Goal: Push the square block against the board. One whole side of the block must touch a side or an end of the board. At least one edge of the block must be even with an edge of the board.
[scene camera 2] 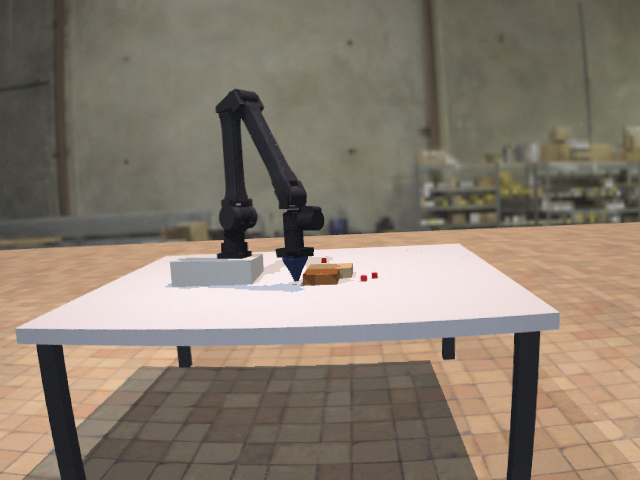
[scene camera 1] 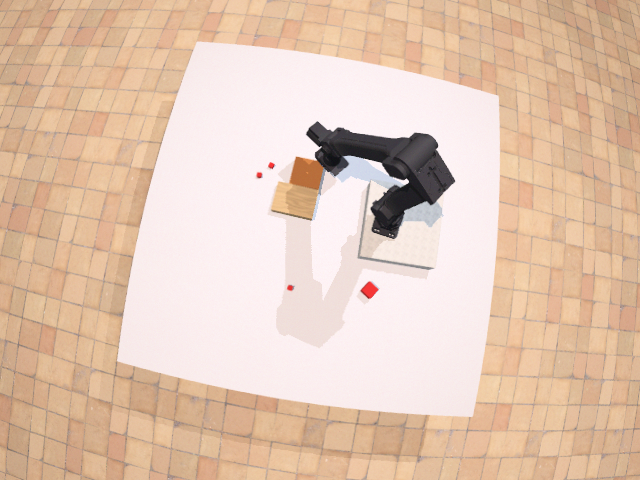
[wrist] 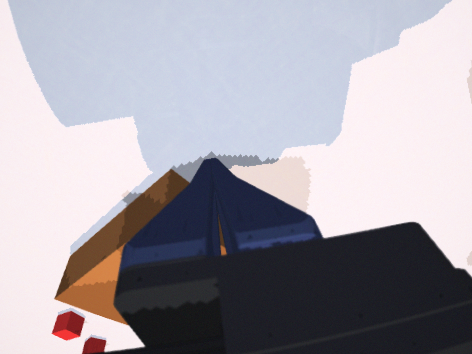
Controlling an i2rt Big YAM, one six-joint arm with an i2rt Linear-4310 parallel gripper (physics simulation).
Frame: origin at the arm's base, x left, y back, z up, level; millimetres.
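Seen in the pictures: gripper, fingertip midpoint: (scene camera 2: 296, 281) (scene camera 1: 329, 167) (wrist: 211, 169); arm's base, link origin: (scene camera 2: 234, 257) (scene camera 1: 387, 218).
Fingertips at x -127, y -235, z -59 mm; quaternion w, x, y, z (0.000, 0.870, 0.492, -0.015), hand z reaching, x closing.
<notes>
Pixels of each thing's top centre, then the offset from my fingertips to it. Level surfaces: height alone.
- square orange-brown block, top centre: (wrist: 175, 295) (scene camera 2: 321, 271) (scene camera 1: 306, 172) dy -66, dx +48, dz +20 mm
- pale wooden board, top centre: (scene camera 2: 330, 266) (scene camera 1: 294, 199) dy -75, dx +152, dz +20 mm
- small red cube, top centre: (scene camera 1: 290, 287) dy -2, dx +434, dz +5 mm
- larger red cube, top centre: (scene camera 1: 370, 289) dy +248, dx +365, dz +28 mm
- white table, surface height: dz -11 mm
The square orange-brown block (scene camera 1: 307, 172) (scene camera 2: 320, 277) (wrist: 100, 275) lies flat along the upper long side of the pale wooden board (scene camera 1: 295, 199) (scene camera 2: 346, 269). In the overhead view their facing sides look in contact. Their right edges look about even there; a very small step or gap cannot be ruled out. My gripper (scene camera 2: 296, 279) (wrist: 211, 169) is shut and empty, pointing down with its tips low by the table, just off the block's right side as the overhead view shows it. A narrow gap shows in the side view. The overhead view hides the fingertips under the wrist; the gripper hides the board in the wrist view.
Two small red cubes (scene camera 1: 271, 165) (scene camera 1: 259, 175) lie left of the block. Another small red cube (scene camera 1: 290, 287) and a larger red cube (scene camera 1: 369, 289) lie lower on the white table (scene camera 1: 206, 310). The arm stands on a pale base block (scene camera 1: 403, 250) (scene camera 2: 201, 272) at the right.
</notes>
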